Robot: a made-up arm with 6 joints. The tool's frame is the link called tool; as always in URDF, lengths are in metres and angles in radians. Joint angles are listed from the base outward.
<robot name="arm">
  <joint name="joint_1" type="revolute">
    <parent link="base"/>
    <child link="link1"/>
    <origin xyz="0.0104 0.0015 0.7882"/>
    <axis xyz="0 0 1"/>
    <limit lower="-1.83" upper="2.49"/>
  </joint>
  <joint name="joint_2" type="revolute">
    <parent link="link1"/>
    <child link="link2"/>
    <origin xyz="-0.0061 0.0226 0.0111"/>
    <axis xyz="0 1 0"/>
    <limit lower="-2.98" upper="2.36"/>
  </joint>
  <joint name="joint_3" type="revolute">
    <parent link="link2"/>
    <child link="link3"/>
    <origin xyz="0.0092 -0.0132 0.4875"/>
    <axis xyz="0 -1 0"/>
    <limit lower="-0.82" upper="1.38"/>
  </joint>
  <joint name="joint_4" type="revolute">
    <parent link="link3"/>
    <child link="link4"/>
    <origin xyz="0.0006 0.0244 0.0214"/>
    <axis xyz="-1 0 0"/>
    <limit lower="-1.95" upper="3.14"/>
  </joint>
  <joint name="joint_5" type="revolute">
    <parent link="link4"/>
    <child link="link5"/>
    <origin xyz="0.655 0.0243 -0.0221"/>
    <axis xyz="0 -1 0"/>
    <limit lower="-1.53" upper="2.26"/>
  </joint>
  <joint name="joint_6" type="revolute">
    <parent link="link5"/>
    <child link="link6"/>
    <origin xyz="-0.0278 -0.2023 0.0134"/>
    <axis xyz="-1 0 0"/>
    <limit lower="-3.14" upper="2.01"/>
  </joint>
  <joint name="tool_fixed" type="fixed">
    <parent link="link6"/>
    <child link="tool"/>
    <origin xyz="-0.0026 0.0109 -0.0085" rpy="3.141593 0 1.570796"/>
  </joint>
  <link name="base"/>
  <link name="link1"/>
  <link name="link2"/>
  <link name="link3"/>
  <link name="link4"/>
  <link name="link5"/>
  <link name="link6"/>
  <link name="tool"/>
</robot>
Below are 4 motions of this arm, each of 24 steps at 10 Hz.
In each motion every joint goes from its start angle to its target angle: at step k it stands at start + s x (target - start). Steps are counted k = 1, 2, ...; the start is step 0. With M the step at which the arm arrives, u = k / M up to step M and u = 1 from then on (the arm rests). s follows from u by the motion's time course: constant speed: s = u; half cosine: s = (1 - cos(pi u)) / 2; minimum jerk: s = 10 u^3 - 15 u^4 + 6 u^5.
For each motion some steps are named. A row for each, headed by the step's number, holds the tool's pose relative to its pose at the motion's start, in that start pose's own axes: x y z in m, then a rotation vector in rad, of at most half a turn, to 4 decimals.
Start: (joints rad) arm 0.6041 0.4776 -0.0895 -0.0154 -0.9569 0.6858
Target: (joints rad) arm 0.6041 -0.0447 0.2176 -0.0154 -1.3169 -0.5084
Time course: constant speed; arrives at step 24
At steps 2, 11, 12, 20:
2: -0.0021 -0.0483 -0.0057 -0.0318 0.0986 0.0228
11: 0.0116 -0.2732 -0.0015 -0.2007 0.5402 0.0845
12: 0.0155 -0.2984 0.0021 -0.2217 0.5888 0.0869
20: 0.0645 -0.4960 0.0547 -0.4009 0.9726 0.0714

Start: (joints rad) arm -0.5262 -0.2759 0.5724 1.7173 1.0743 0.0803
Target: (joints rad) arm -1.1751 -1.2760 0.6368 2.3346 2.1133 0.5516
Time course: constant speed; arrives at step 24
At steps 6, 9, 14, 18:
6: -0.2316 -0.0699 -0.1378 -0.1341 -0.4443 -0.1672
9: -0.3295 -0.0788 -0.2386 -0.2091 -0.6434 -0.2865
14: -0.4519 -0.0542 -0.4413 -0.3450 -0.9283 -0.5302
18: -0.5043 -0.0021 -0.6231 -0.4609 -1.1052 -0.7586

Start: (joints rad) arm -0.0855 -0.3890 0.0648 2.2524 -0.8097 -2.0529
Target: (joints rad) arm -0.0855 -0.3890 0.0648 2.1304 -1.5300 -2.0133
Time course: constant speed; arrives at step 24
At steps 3, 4, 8, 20, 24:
3: 0.0008 0.0045 0.0002 -0.0313 0.0051 0.0852
4: 0.0010 0.0060 0.0002 -0.0415 0.0065 0.1137
8: 0.0015 0.0125 0.0003 -0.0809 0.0112 0.2284
20: 0.0000 0.0334 0.0001 -0.1866 0.0139 0.5773
24: -0.0016 0.0408 -0.0001 -0.2181 0.0108 0.6950

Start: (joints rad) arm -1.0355 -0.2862 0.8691 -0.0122 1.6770 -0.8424
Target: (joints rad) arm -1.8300 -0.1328 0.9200 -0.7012 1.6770 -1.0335
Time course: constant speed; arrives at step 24
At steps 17, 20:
17: -0.0533 -0.0709 -0.0977 0.0413 -0.1139 -0.0245
20: -0.0651 -0.0746 -0.1227 0.0397 -0.1362 -0.0397

